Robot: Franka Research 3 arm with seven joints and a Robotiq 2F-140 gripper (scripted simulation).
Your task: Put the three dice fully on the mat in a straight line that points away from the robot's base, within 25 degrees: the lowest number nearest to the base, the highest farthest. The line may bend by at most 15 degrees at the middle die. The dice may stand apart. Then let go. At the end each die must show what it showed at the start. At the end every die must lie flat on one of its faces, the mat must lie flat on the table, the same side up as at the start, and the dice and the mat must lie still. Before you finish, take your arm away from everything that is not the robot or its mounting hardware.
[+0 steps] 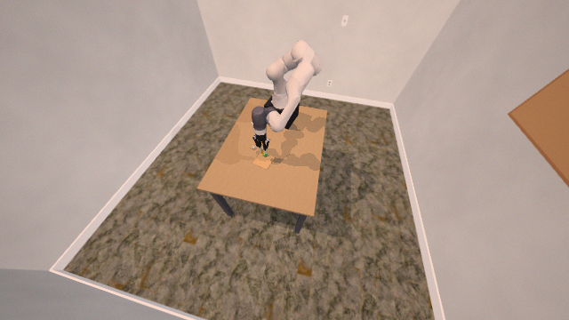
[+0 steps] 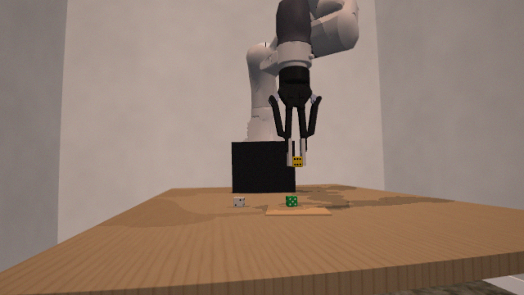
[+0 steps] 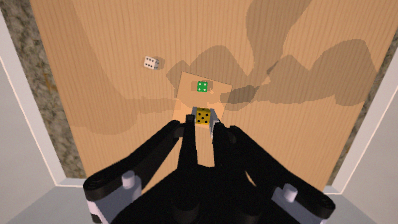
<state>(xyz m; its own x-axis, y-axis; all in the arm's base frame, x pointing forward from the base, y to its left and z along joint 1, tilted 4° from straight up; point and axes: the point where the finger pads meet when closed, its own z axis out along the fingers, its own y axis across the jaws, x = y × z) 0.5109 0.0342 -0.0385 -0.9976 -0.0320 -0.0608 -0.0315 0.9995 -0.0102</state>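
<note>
The tan mat is 14 cm below my hand. The rest, counted from my hand: white die (14 cm to the right, 13 cm below, 9 cm behind); then green die (12 cm below, 5 cm behind, 1 cm to the right); then yellow die (2 cm below).
</note>
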